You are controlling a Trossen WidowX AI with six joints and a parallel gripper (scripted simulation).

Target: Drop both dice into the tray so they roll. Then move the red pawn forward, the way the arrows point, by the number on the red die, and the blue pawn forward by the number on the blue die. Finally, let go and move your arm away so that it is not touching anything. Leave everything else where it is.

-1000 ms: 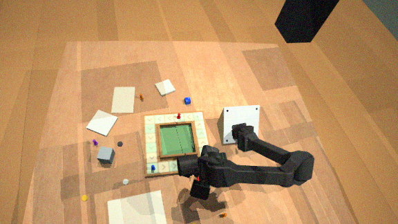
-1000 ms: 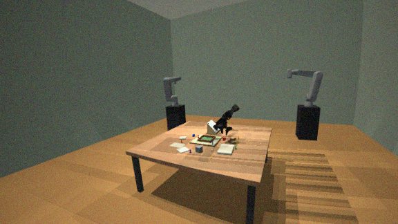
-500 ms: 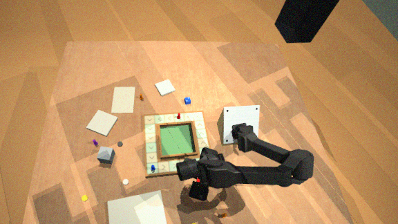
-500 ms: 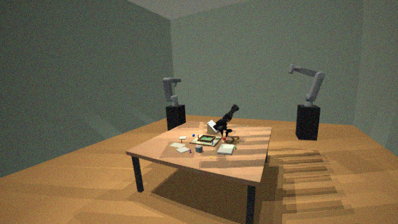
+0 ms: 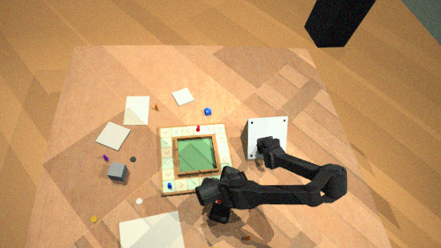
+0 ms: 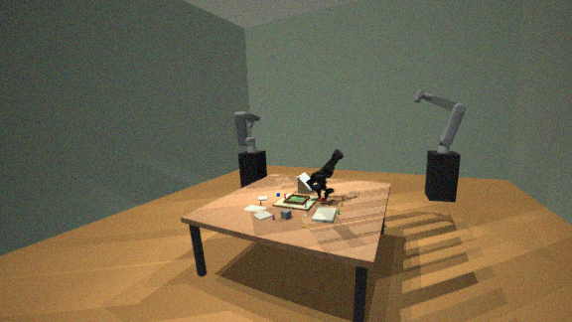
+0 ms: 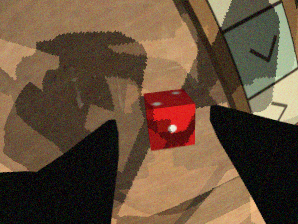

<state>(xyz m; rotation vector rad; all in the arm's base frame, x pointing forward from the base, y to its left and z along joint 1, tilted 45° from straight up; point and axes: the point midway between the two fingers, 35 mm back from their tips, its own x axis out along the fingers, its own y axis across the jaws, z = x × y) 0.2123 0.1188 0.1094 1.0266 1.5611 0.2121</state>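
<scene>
The red die is right at my gripper tip. Also, from my gripper tip: red pawn (3 cm ahead, 30 cm to the right, 1 cm above); blue pawn (18 cm ahead, 8 cm to the right, 1 cm above); blue die (3 cm behind, 39 cm to the right).
</scene>
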